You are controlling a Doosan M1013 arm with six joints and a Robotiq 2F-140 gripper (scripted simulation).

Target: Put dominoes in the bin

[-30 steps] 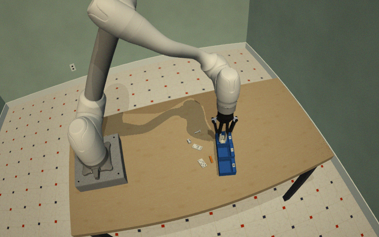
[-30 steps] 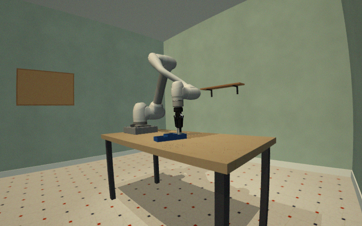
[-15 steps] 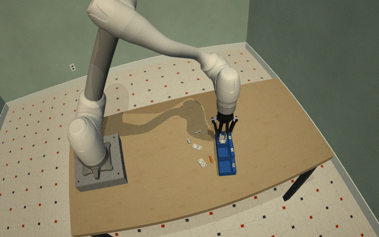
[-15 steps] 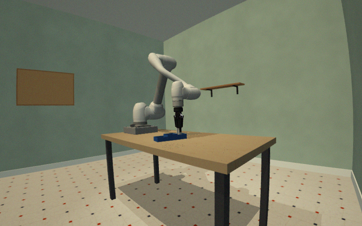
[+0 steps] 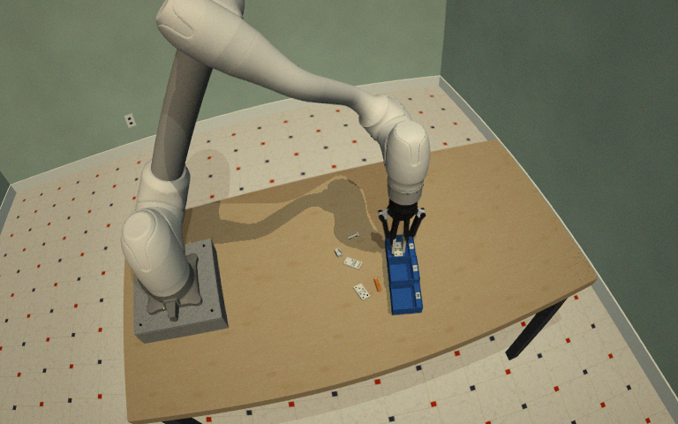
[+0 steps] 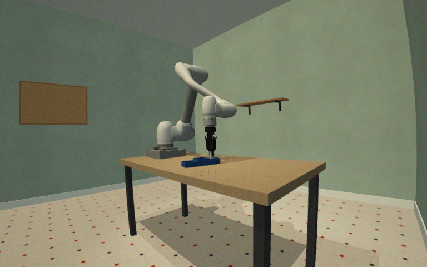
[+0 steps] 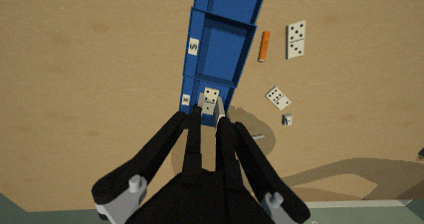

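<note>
Right now my hand is 30 mm above the white domino. From my hand the other things lie so: grey screw: 100 mm to the left, 100 mm behind, 50 mm below; then blue bin: 80 mm to the right, 30 mm below, 10 mm behind; then orange stick: 90 mm to the right, 90 mm behind, 50 mm below.
</note>
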